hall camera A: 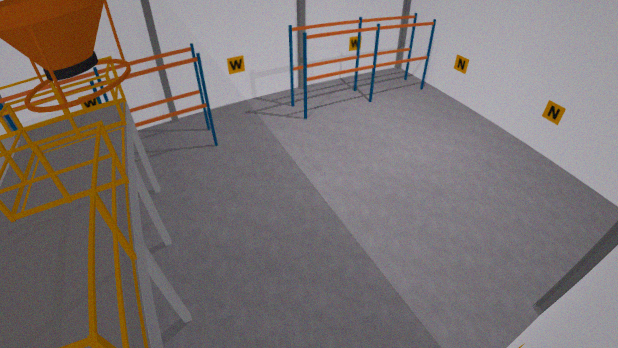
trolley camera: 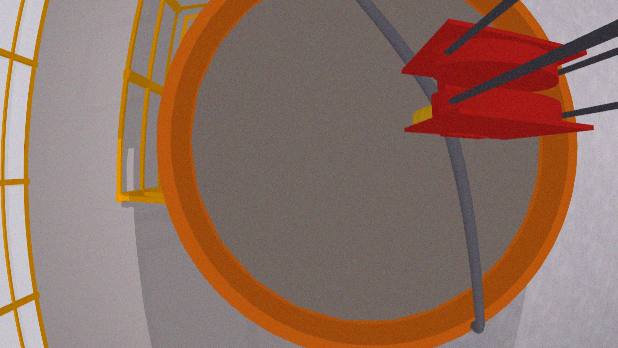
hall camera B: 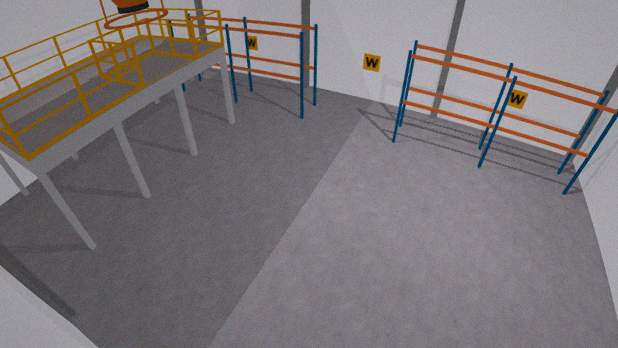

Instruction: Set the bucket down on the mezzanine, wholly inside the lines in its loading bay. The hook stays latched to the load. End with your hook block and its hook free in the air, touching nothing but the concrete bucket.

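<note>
The orange concrete bucket [hall camera A: 65,30] [hall camera B: 131,4] [trolley camera: 175,150] hangs upright, its base ring showing against the yellow rails in both hall views. My red hook block [trolley camera: 500,120] is over the right part of the bucket's open top in the trolley view. The hook is mostly hidden under the block, at the bucket's grey bail [trolley camera: 465,200]; it carries the bucket. The grey mezzanine [hall camera A: 50,275] [hall camera B: 185,72] [trolley camera: 85,250] stands at the left in the hall views, and its deck shows left of the bucket in the trolley view. The bay's lines cannot be made out.
Yellow guard rails [hall camera A: 92,250] [hall camera B: 82,95] [trolley camera: 30,165] edge the mezzanine. A yellow gate frame [hall camera A: 45,162] [hall camera B: 139,72] [trolley camera: 120,165] stands on it, beside the bucket's rim in the trolley view. Blue and orange racks [hall camera A: 305,75] [hall camera B: 302,75] stand along the W wall.
</note>
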